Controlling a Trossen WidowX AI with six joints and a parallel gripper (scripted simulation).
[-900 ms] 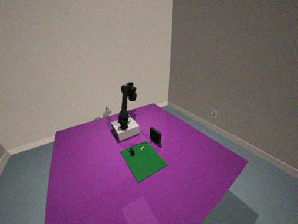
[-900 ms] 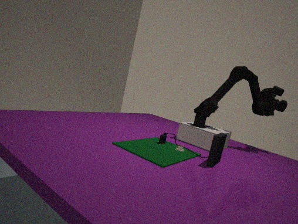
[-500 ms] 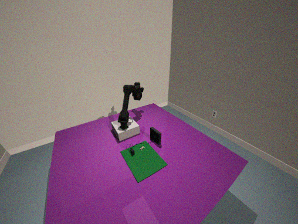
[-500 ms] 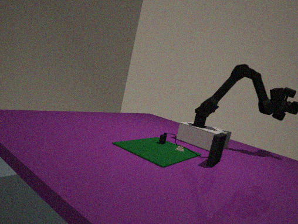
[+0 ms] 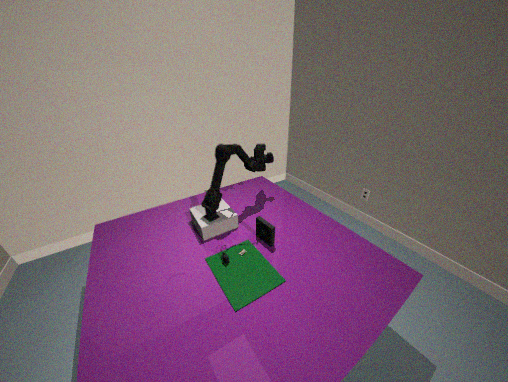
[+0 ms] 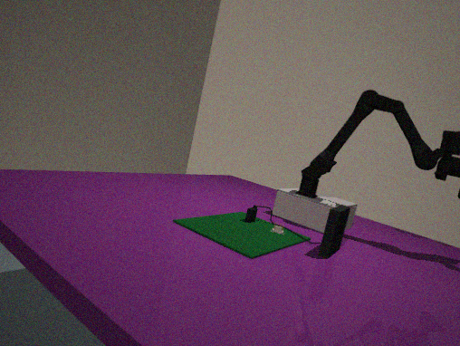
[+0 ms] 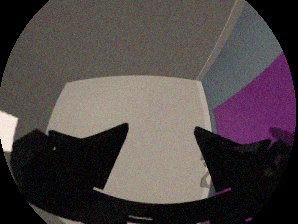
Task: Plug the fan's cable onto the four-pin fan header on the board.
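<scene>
Now: gripper tip 630 mm to the left of the dark plug, 380 mm short of it and 270 mm above it. Round my gripper tip: black fan: 400 mm to the right, 400 mm ahead, 230 mm below; header: 540 mm to the right, 390 mm ahead, 290 mm below; green board: 610 mm to the right, 470 mm ahead, 300 mm below.
</scene>
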